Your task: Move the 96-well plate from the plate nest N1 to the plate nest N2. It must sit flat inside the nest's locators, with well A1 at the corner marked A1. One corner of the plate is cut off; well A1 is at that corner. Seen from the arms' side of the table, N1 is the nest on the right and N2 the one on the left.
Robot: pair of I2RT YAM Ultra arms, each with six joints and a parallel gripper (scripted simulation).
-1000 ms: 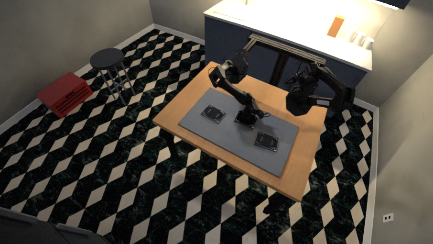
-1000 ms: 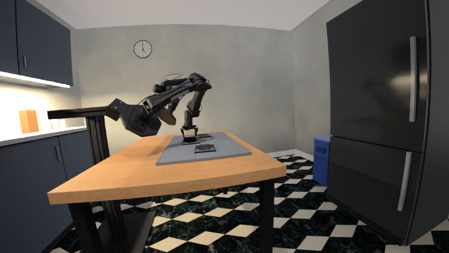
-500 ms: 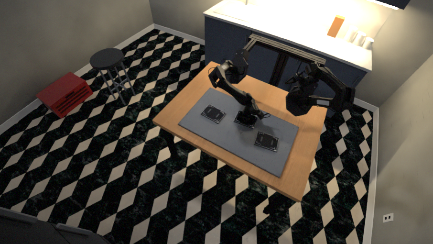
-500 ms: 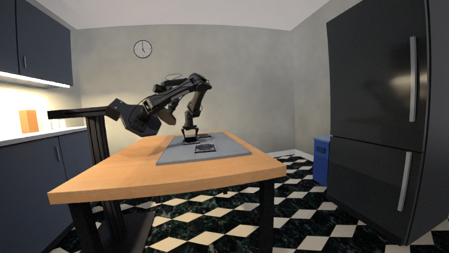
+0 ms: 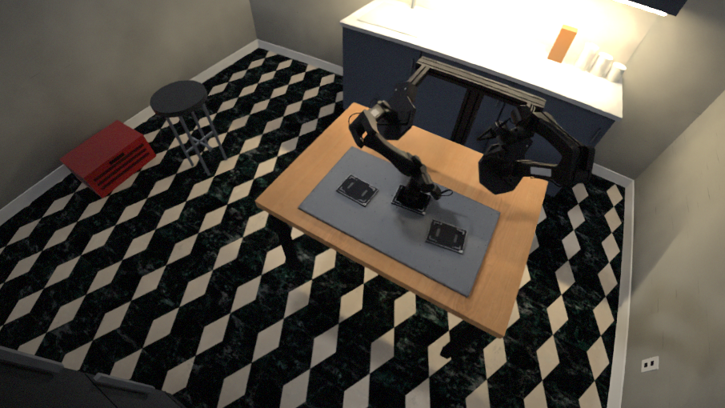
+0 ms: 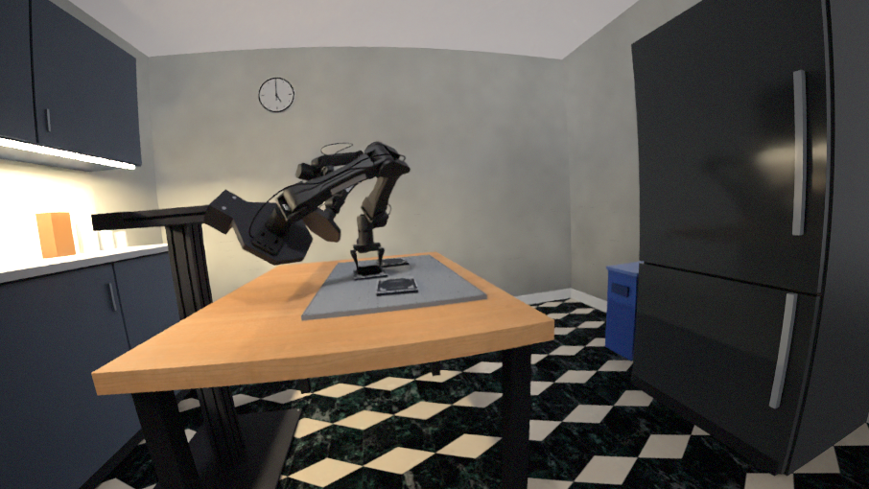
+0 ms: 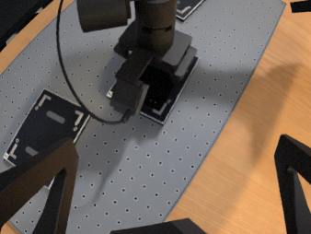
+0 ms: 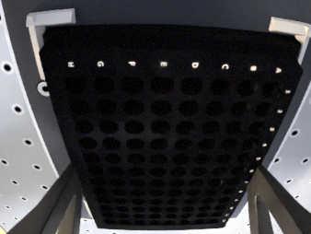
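Right now my right hand is 1 cm above the black 96-well plate.
Now: left hand 310 mm above the black 96-well plate, 180 mm to the left of it and 150 mm short of it.
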